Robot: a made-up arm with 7 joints.
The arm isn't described. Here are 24 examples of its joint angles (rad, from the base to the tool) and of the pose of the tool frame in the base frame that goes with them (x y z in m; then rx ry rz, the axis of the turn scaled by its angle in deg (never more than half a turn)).
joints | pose
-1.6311 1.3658 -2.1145 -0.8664 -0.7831 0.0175 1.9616 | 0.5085 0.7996 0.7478 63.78 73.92 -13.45
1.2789 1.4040 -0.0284 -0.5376 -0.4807 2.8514 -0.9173 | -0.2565 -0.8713 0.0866 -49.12 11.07 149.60
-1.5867 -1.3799 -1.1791 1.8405 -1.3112 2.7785 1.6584 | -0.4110 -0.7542 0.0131 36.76 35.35 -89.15
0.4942 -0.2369 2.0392 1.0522 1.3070 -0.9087 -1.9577 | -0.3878 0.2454 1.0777 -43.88 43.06 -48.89
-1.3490 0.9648 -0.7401 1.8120 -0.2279 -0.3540 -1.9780 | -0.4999 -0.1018 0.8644 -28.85 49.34 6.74
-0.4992 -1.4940 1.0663 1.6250 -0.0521 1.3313 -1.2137 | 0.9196 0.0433 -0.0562 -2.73 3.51 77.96
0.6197 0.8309 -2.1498 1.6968 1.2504 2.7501 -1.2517 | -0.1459 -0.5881 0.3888 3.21 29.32 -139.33
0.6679 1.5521 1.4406 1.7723 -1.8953 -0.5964 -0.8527 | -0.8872 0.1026 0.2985 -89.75 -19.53 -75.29
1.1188 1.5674 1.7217 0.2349 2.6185 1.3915 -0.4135 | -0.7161 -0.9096 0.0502 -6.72 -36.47 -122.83
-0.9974 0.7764 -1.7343 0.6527 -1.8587 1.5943 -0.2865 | -0.5942 0.2511 1.2204 42.09 -127.47 102.28
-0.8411 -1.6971 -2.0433 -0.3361 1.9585 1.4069 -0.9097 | 0.7930 -0.9526 0.0014 -64.91 17.17 4.88
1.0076 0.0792 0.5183 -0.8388 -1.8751 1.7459 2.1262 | -0.3000 -0.5038 1.0688 103.13 -134.45 16.06
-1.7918 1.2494 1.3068 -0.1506 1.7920 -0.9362 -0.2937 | 0.3029 1.1322 0.3881 -90.69 75.65 95.77
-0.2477 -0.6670 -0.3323 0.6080 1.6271 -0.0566 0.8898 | 1.0911 -0.3505 0.7442 86.93 41.86 17.95
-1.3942 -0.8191 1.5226 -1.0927 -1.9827 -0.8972 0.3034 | -0.5603 -0.6390 0.7497 107.58 22.17 -90.72
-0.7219 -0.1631 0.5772 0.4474 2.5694 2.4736 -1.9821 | 0.4908 -0.0660 1.1142 21.35 -40.00 -38.41
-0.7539 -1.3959 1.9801 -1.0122 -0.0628 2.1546 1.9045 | 0.2369 -0.9032 0.1203 -56.34 121.86 18.96
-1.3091 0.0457 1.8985 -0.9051 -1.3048 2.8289 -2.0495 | -0.4622 -0.1665 0.9497 27.29 -17.32 145.81
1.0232 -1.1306 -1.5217 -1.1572 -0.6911 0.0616 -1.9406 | -0.1478 0.9343 0.5728 160.42 8.03 54.81
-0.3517 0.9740 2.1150 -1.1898 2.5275 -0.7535 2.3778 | -0.7966 -0.4698 0.7441 -103.77 13.63 110.86
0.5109 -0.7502 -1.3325 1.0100 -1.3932 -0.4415 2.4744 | 1.0057 -0.0485 0.9075 -37.45 -91.55 -127.90
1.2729 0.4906 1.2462 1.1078 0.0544 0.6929 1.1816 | -0.5451 -0.0849 1.1993 22.62 18.06 128.31
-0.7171 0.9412 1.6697 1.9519 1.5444 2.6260 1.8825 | 0.0239 0.3818 0.4037 126.56 -33.30 10.26
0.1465 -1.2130 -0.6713 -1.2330 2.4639 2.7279 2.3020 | 0.7389 0.4012 0.6569 -118.22 -27.53 -33.75
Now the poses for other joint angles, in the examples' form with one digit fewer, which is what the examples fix.
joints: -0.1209 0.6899 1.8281 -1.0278 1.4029 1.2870 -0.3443
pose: -0.520 -0.436 1.118 -88.2 69.3 -84.5
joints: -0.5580 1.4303 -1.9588 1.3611 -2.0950 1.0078 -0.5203
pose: -1.034 -0.226 0.397 -0.8 95.2 -71.1
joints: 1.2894 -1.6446 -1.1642 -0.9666 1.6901 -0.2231 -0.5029
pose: -0.163 1.171 0.138 63.9 -12.2 -159.1
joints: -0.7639 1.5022 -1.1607 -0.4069 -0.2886 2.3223 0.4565
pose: -0.478 0.820 0.206 81.7 43.2 27.4
